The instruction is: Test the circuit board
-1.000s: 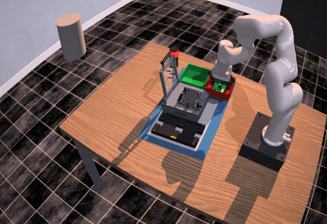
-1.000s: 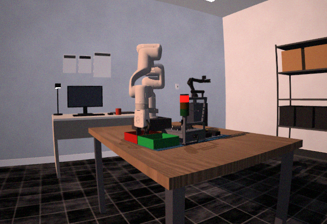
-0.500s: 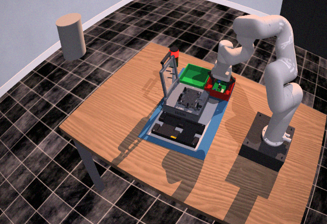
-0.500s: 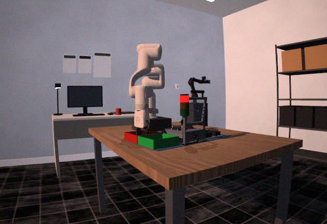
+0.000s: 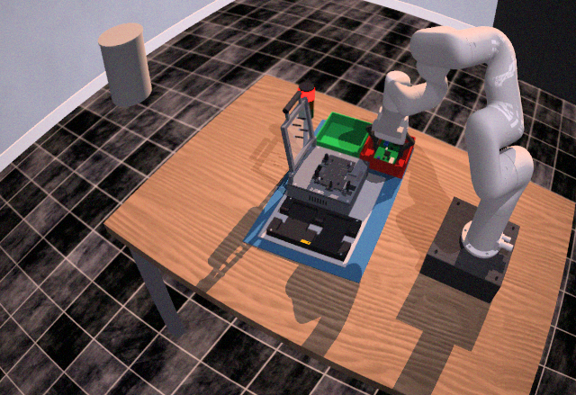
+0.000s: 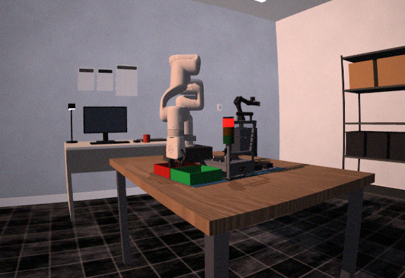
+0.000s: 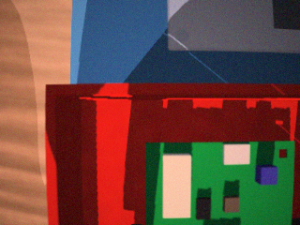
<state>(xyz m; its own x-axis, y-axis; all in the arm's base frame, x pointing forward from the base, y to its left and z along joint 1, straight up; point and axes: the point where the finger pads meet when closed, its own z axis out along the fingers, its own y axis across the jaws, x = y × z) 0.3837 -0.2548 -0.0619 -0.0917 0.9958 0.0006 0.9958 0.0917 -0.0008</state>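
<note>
Now: hand 1 cm above the red bin. Round my hand: black block 2 cm ahead, 26 cm to the left, 6 cm above; green bin 15 cm ahead, 1 cm to the left, 1 cm below; green circuit board 1 cm below.
</note>
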